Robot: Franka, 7 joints.
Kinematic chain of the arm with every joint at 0, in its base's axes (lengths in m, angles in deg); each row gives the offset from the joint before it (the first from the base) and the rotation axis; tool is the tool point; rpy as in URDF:
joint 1: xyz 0 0 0.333 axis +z
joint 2: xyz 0 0 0 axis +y
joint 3: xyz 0 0 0.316 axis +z
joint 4: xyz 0.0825 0 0 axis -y
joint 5: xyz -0.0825 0 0.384 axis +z
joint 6: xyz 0 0 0 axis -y
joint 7: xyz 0.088 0 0 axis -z
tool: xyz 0 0 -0.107 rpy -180 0 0
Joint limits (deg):
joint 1: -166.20..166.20
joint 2: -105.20..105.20
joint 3: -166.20..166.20
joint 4: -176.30..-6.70
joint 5: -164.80..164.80
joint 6: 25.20..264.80
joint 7: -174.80..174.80
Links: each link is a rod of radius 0.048 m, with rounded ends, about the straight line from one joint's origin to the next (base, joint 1, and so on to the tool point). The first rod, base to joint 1, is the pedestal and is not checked.
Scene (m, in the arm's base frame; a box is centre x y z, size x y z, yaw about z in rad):
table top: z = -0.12
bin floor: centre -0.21 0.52 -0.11 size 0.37 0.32 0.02 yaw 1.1
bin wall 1: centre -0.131 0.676 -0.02 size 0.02 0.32 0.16 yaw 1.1
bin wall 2: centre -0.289 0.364 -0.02 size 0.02 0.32 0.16 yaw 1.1
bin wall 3: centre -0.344 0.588 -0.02 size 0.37 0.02 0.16 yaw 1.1
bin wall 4: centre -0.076 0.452 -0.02 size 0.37 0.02 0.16 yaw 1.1
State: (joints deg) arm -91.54 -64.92 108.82 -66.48 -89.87 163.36 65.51
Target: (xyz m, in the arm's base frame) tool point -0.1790 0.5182 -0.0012
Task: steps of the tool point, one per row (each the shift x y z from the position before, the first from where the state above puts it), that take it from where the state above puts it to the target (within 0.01 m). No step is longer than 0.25 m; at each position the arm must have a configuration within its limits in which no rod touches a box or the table.
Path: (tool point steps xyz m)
1: -0.1290 0.0373 -0.0660
2: -0.1701 0.0097 -0.0645
3: -0.1916 -0.0422 -0.0482
4: -0.1787 -0.1059 -0.0239
5: -0.0044 0.0080 -0.0906
6: 0.0043 -0.0080 -0.0960

